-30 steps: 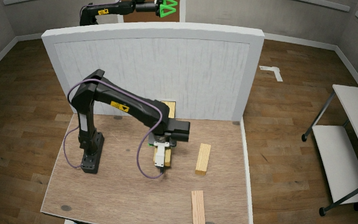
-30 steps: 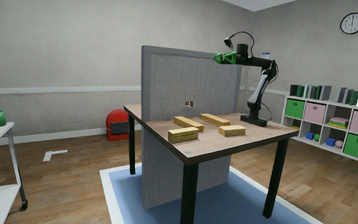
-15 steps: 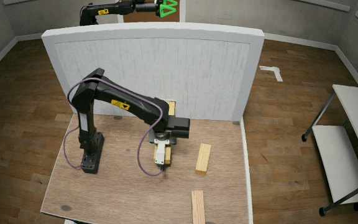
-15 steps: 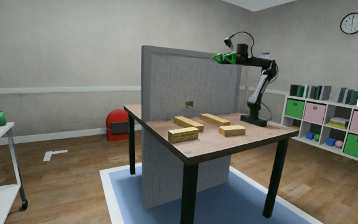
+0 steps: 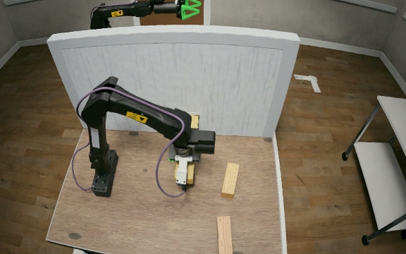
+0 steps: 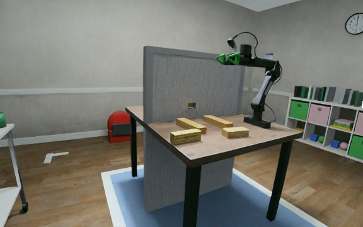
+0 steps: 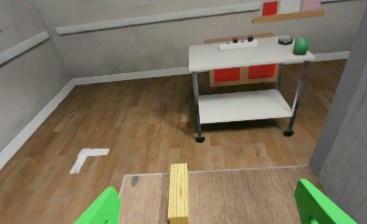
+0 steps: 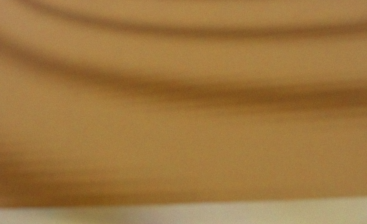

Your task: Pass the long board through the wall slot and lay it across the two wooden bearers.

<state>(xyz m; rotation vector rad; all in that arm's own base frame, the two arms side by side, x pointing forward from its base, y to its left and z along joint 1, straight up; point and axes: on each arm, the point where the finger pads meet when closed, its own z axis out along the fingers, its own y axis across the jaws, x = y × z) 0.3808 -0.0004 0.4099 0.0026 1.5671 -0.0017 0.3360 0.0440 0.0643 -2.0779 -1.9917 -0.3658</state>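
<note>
The long board is 5 cm to the left of my right hand.
</note>
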